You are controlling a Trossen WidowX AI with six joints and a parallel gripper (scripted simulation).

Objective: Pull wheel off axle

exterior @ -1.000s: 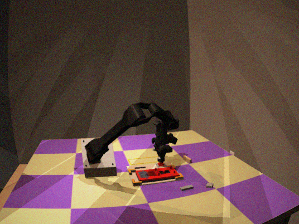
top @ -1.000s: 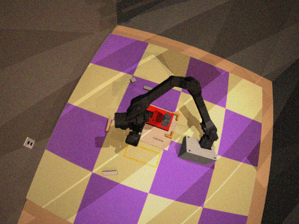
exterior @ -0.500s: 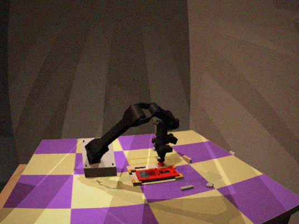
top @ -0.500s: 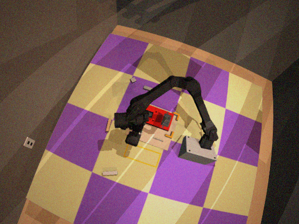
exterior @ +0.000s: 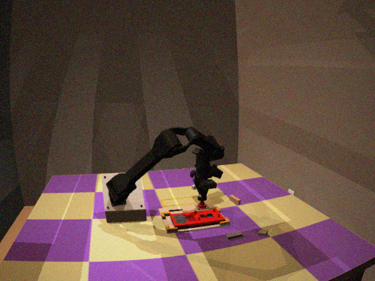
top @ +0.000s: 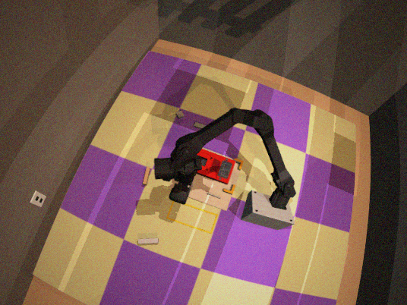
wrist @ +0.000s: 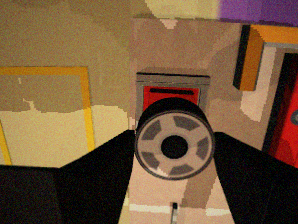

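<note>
The upright axle lies 20 mm below my gripper tip. From my gripper tip the other things lie so: wheel: right at my gripper tip; then tan block: 160 mm ahead, 40 mm below, 10 mm to the right.
</note>
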